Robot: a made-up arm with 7 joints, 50 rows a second.
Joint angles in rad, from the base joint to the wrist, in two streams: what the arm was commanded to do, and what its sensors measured. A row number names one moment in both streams.
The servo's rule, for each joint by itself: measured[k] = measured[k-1] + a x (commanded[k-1-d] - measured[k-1]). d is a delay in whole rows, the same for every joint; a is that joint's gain. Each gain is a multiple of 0.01, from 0.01 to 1. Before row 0 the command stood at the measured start. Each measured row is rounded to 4 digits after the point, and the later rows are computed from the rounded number. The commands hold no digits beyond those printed.
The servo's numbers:
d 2
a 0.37 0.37 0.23 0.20 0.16 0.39 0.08
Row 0, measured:
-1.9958, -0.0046, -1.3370, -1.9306, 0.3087, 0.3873, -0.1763
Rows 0 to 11, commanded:
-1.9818, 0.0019, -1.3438, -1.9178, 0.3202, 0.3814, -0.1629
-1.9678, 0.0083, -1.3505, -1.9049, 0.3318, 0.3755, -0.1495
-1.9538, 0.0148, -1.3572, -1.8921, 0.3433, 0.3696, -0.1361
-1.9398, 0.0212, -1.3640, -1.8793, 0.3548, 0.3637, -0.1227
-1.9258, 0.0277, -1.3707, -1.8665, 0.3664, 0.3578, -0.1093
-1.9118, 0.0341, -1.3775, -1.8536, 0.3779, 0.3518, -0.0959
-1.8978, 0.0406, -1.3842, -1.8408, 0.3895, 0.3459, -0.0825
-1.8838, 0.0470, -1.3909, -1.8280, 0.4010, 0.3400, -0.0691
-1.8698, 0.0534, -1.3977, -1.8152, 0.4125, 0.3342, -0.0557
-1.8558, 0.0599, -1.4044, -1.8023, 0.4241, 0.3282, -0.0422
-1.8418, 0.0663, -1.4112, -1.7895, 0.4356, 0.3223, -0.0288
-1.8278, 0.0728, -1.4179, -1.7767, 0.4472, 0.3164, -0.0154
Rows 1 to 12, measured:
-1.9958, -0.0046, -1.3370, -1.9306, 0.3087, 0.3873, -0.1763
-1.9958, -0.0046, -1.3370, -1.9306, 0.3087, 0.3873, -0.1763
-1.9906, -0.0022, -1.3386, -1.9280, 0.3105, 0.3850, -0.1752
-1.9822, 0.0017, -1.3413, -1.9234, 0.3139, 0.3813, -0.1731
-1.9717, 0.0065, -1.3450, -1.9171, 0.3186, 0.3767, -0.1701
-1.9599, 0.0119, -1.3494, -1.9095, 0.3244, 0.3716, -0.1663
-1.9473, 0.0177, -1.3543, -1.9009, 0.3311, 0.3662, -0.1617
-1.9342, 0.0238, -1.3596, -1.8914, 0.3386, 0.3606, -0.1564
-1.9207, 0.0300, -1.3653, -1.8813, 0.3467, 0.3549, -0.1505
-1.9070, 0.0363, -1.3712, -1.8706, 0.3554, 0.3491, -0.1440
-1.8932, 0.0426, -1.3773, -1.8595, 0.3645, 0.3433, -0.1369
-1.8794, 0.0490, -1.3835, -1.8481, 0.3740, 0.3374, -0.1293

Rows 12 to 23, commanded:
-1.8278, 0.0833, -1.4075, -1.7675, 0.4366, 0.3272, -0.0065
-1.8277, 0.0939, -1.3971, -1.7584, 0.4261, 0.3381, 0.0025
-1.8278, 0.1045, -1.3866, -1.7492, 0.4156, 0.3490, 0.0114
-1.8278, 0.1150, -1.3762, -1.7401, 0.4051, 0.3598, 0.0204
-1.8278, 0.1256, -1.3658, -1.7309, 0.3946, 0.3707, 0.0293
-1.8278, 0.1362, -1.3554, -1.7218, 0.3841, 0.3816, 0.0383
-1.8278, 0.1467, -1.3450, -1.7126, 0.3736, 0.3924, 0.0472
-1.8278, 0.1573, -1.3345, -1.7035, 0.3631, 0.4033, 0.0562
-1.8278, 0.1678, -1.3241, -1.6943, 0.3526, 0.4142, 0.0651
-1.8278, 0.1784, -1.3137, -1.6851, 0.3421, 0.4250, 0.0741
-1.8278, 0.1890, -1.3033, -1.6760, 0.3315, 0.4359, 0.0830
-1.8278, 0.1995, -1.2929, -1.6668, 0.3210, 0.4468, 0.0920
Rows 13 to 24, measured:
-1.8655, 0.0554, -1.3899, -1.8364, 0.3839, 0.3315, -0.1213
-1.8516, 0.0618, -1.3963, -1.8245, 0.3940, 0.3256, -0.1128
-1.8428, 0.0698, -1.3989, -1.8131, 0.4008, 0.3262, -0.1043
-1.8372, 0.0787, -1.3985, -1.8022, 0.4048, 0.3308, -0.0958
-1.8337, 0.0882, -1.3958, -1.7916, 0.4065, 0.3379, -0.0872
-1.8315, 0.0981, -1.3913, -1.7813, 0.4063, 0.3464, -0.0786
-1.8301, 0.1083, -1.3854, -1.7712, 0.4044, 0.3559, -0.0700
-1.8292, 0.1186, -1.3785, -1.7613, 0.4012, 0.3659, -0.0613
-1.8287, 0.1290, -1.3708, -1.7516, 0.3968, 0.3762, -0.0526
-1.8284, 0.1395, -1.3625, -1.7420, 0.3914, 0.3868, -0.0439
-1.8282, 0.1500, -1.3537, -1.7325, 0.3852, 0.3975, -0.0352
-1.8281, 0.1605, -1.3445, -1.7230, 0.3783, 0.4082, -0.0265

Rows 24 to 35, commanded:
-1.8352, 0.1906, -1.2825, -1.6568, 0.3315, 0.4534, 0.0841
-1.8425, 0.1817, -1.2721, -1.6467, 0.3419, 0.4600, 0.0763
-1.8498, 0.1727, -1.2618, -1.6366, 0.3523, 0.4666, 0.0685
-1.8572, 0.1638, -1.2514, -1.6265, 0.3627, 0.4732, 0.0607
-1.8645, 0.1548, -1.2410, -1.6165, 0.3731, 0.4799, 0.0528
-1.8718, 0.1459, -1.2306, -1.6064, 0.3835, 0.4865, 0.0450
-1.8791, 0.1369, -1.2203, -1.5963, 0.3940, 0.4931, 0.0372
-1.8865, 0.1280, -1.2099, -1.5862, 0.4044, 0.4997, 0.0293
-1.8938, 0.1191, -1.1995, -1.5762, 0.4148, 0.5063, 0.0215
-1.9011, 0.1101, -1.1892, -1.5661, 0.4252, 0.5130, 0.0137
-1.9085, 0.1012, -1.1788, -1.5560, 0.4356, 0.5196, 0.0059
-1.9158, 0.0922, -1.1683, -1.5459, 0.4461, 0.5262, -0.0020
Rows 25 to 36, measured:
-1.8280, 0.1710, -1.3350, -1.7136, 0.3708, 0.4190, -0.0177
-1.8279, 0.1815, -1.3253, -1.7042, 0.3628, 0.4298, -0.0089
-1.8306, 0.1849, -1.3155, -1.6947, 0.3578, 0.4390, -0.0015
-1.8350, 0.1837, -1.3055, -1.6851, 0.3553, 0.4472, 0.0047
-1.8405, 0.1796, -1.2954, -1.6754, 0.3548, 0.4548, 0.0098
-1.8467, 0.1738, -1.2853, -1.6656, 0.3561, 0.4620, 0.0139
-1.8533, 0.1668, -1.2751, -1.6558, 0.3588, 0.4690, 0.0170
-1.8601, 0.1591, -1.2649, -1.6459, 0.3628, 0.4758, 0.0192
-1.8671, 0.1509, -1.2546, -1.6360, 0.3678, 0.4825, 0.0206
-1.8743, 0.1424, -1.2443, -1.6260, 0.3737, 0.4892, 0.0213
-1.8815, 0.1338, -1.2340, -1.6160, 0.3803, 0.4959, 0.0213
-1.8888, 0.1250, -1.2237, -1.6060, 0.3875, 0.5026, 0.0207

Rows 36 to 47, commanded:
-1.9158, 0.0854, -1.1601, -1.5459, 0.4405, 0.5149, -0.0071
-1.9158, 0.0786, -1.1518, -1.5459, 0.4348, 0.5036, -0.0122
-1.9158, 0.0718, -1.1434, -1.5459, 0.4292, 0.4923, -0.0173
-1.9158, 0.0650, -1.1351, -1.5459, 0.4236, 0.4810, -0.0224
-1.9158, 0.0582, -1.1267, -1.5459, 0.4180, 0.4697, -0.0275
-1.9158, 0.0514, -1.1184, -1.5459, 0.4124, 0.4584, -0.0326
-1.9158, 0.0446, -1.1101, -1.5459, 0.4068, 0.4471, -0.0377
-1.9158, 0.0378, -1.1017, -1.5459, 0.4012, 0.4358, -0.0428
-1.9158, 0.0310, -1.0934, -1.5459, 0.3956, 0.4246, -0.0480
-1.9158, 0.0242, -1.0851, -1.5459, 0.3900, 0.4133, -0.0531
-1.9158, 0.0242, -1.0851, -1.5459, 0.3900, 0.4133, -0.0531
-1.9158, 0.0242, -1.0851, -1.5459, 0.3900, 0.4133, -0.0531
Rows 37 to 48, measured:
-1.8961, 0.1162, -1.2134, -1.5960, 0.3952, 0.5092, 0.0195
-1.9034, 0.1073, -1.2030, -1.5860, 0.4033, 0.5158, 0.0178
-1.9080, 0.0992, -1.1931, -1.5780, 0.4093, 0.5154, 0.0158
-1.9109, 0.0916, -1.1836, -1.5716, 0.4134, 0.5108, 0.0136
-1.9127, 0.0843, -1.1744, -1.5665, 0.4159, 0.5036, 0.0111
-1.9138, 0.0772, -1.1654, -1.5624, 0.4171, 0.4948, 0.0084
-1.9145, 0.0702, -1.1565, -1.5591, 0.4172, 0.4850, 0.0055
-1.9150, 0.0632, -1.1477, -1.5565, 0.4164, 0.4746, 0.0025
-1.9153, 0.0563, -1.1391, -1.5544, 0.4149, 0.4639, -0.0007
-1.9155, 0.0495, -1.1305, -1.5527, 0.4127, 0.4529, -0.0041
-1.9156, 0.0427, -1.1220, -1.5513, 0.4100, 0.4419, -0.0076
-1.9157, 0.0359, -1.1135, -1.5502, 0.4068, 0.4307, -0.0112

